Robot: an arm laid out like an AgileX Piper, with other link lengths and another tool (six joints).
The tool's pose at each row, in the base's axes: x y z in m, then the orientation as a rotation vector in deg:
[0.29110, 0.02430, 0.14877, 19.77, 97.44, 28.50]
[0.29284, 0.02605, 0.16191, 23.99, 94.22, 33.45]
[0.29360, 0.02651, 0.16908, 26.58, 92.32, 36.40]
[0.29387, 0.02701, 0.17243, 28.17, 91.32, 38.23]
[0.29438, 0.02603, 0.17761, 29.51, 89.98, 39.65]
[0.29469, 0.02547, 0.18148, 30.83, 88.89, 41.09]
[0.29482, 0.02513, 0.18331, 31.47, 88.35, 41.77]
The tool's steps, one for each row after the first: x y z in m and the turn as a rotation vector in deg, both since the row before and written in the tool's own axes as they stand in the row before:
[-0.01066, 0.00807, 0.00012, -1.57, -2.15, 5.74]
[-0.00559, 0.00457, 0.00015, -0.86, -1.17, 3.51]
[-0.00228, 0.00251, 0.00011, -0.47, -0.53, 2.17]
[-0.00455, 0.00271, 0.00009, -0.50, -0.91, 1.79]
[-0.00321, 0.00226, 0.00009, -0.43, -0.66, 1.79]
[-0.00153, 0.00106, 0.00004, -0.20, -0.33, 0.86]

